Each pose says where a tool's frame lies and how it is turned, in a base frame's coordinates. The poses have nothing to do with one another.
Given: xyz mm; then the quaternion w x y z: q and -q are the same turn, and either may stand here.
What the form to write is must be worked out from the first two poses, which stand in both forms.
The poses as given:
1: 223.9, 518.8, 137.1, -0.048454, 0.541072, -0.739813, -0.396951
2: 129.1, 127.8, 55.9, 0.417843, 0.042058, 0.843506, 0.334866
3: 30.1, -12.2, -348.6, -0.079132, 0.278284, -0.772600, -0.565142
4: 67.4, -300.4, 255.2, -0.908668, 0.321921, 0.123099, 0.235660
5: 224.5, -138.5, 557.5, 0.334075, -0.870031, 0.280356, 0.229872
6: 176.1, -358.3, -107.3, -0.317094, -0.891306, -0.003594, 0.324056
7: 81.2, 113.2, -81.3, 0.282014, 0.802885, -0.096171, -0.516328
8: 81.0, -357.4, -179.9, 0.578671, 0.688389, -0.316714, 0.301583
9: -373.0, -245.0, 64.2, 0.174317, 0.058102, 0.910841, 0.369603
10: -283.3, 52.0, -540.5, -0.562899, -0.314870, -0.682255, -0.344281
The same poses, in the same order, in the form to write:
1:
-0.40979, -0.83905, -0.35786, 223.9
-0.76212, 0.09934, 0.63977, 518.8
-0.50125, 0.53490, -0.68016, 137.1
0, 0, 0, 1

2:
-0.64728, -0.20889, 0.73307, 129.1
0.35080, 0.77219, 0.52978, 127.8
-0.67674, 0.60007, -0.42654, 55.9
0, 0, 0, 1

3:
-0.83259, -0.51945, -0.19227, 30.1
-0.34056, 0.20635, 0.91730, -12.2
-0.43681, 0.82921, -0.34871, -348.6
0, 0, 0, 1

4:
0.85862, 0.50753, -0.07198, 67.4
-0.34902, 0.68166, 0.64306, -300.4
0.37544, -0.52702, 0.76243, 255.2
0, 0, 0, 1

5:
0.73712, -0.64143, -0.21267, 224.5
-0.33425, -0.61959, 0.71020, -138.5
-0.58731, -0.45242, -0.67111, 557.5
0, 0, 0, 1

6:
0.78995, 0.21192, -0.57539, 176.1
-0.19911, -0.79888, -0.56758, -358.3
-0.57995, 0.56293, -0.58888, -107.3
0, 0, 0, 1

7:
0.44831, 0.13679, -0.88335, 81.2
-0.44565, -0.82244, -0.35354, 113.2
-0.77486, 0.55216, -0.30775, -81.3
0, 0, 0, 1

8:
0.61748, -0.78508, 0.04867, 81.0
-0.08701, -0.12966, -0.98773, -357.4
0.78176, 0.60567, -0.14837, -179.9
0, 0, 0, 1

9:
-0.93248, -0.02301, 0.36050, -373.0
0.23470, 0.72004, 0.65304, -245.0
-0.27460, 0.69356, -0.66601, 64.2
0, 0, 0, 1

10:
-0.16800, 0.04205, 0.98489, -283.3
0.81723, 0.56465, 0.11529, 52.0
-0.55127, 0.82426, -0.12923, -540.5
0, 0, 0, 1

